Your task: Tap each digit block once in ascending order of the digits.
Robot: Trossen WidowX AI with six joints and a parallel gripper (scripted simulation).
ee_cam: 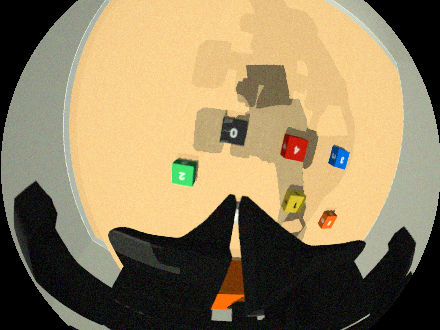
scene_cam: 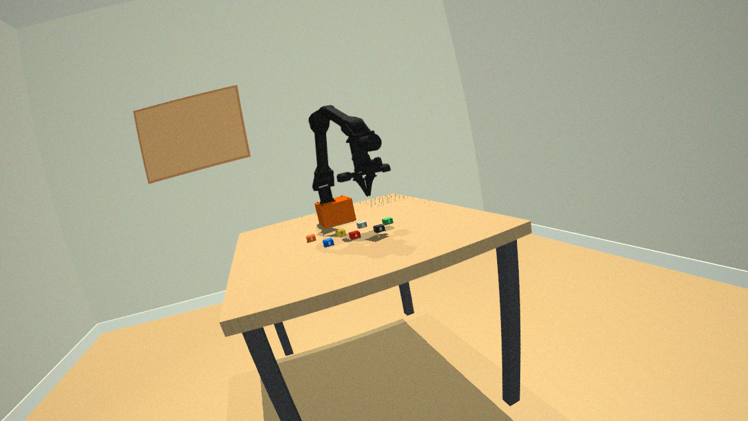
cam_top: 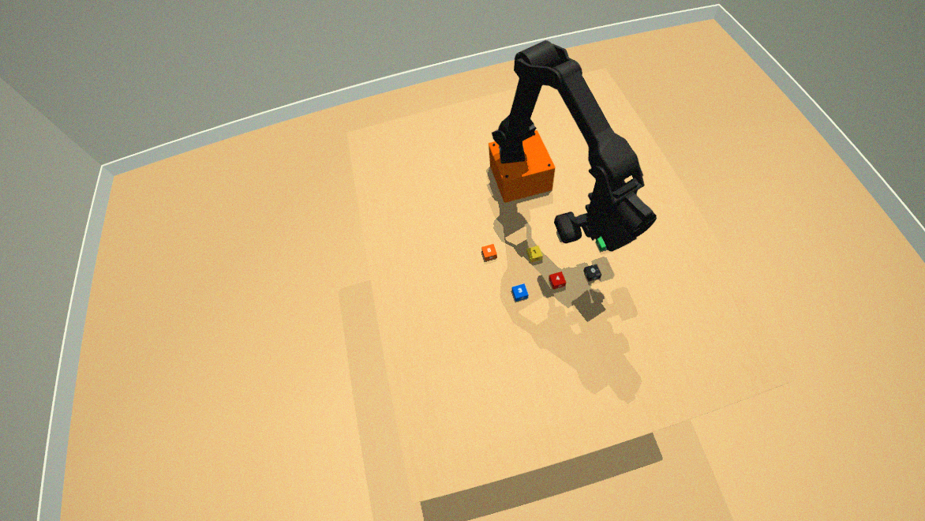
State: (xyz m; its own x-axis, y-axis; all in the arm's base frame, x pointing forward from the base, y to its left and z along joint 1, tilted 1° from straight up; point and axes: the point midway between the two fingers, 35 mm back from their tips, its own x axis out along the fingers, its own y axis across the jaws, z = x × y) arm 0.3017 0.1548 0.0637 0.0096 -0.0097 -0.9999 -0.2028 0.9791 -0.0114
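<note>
Now: the blue block 7 cm ahead of my gripper tip, 17 cm to the right of it and 12 cm below it. Also, from my gripper tip: red block 4 cm ahead, 8 cm to the right, 12 cm below; green block 5 cm behind, 6 cm to the left, 12 cm below; black block 3 cm ahead, 1 cm to the left, 12 cm below.
</note>
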